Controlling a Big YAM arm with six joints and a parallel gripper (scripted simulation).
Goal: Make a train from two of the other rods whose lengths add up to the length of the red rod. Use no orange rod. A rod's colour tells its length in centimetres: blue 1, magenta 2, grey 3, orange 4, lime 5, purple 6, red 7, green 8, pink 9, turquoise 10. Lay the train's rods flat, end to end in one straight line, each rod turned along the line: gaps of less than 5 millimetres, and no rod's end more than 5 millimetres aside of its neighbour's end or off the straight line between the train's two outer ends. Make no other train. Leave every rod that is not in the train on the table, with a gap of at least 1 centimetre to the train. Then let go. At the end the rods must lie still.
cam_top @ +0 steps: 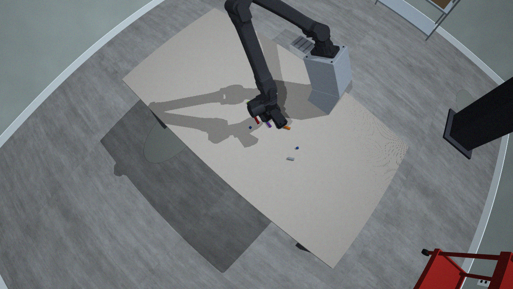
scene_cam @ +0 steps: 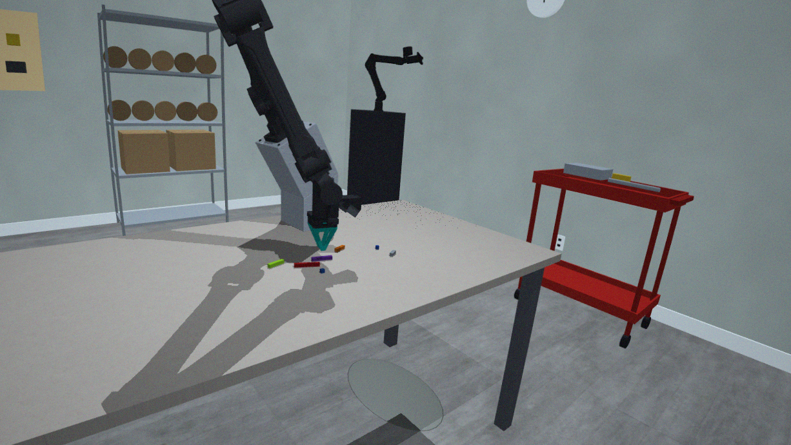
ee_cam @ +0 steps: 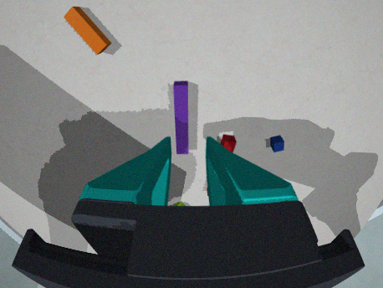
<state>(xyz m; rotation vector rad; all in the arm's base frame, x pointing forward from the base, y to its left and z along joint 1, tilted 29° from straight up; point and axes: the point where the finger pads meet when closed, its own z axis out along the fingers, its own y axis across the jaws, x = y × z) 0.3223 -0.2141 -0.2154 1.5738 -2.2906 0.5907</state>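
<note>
Right now my hand is 40 mm above the purple rod. From my hand the other things lie so: red rod (60 mm to the right, 40 mm below, 10 mm ahead); then lime rod (120 mm to the right, 40 mm below, 40 mm behind); then orange rod (100 mm to the left, 40 mm below, 40 mm behind).
</note>
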